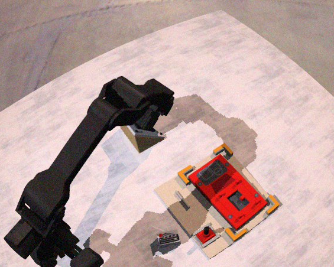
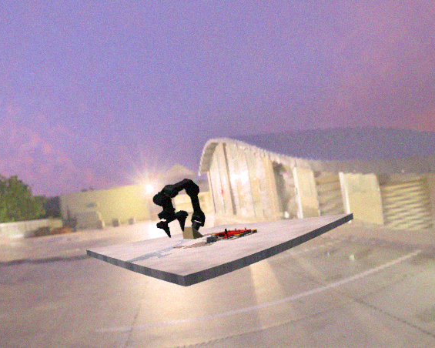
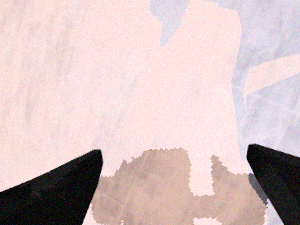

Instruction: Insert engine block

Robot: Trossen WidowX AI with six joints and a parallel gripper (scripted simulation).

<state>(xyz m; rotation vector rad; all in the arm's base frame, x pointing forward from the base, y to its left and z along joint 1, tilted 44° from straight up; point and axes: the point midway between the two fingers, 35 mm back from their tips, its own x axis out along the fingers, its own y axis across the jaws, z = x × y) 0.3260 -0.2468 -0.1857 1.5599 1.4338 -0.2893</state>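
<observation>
My gripper tip is 22 cm to the right of the grey engine block and 7 cm above it.
</observation>
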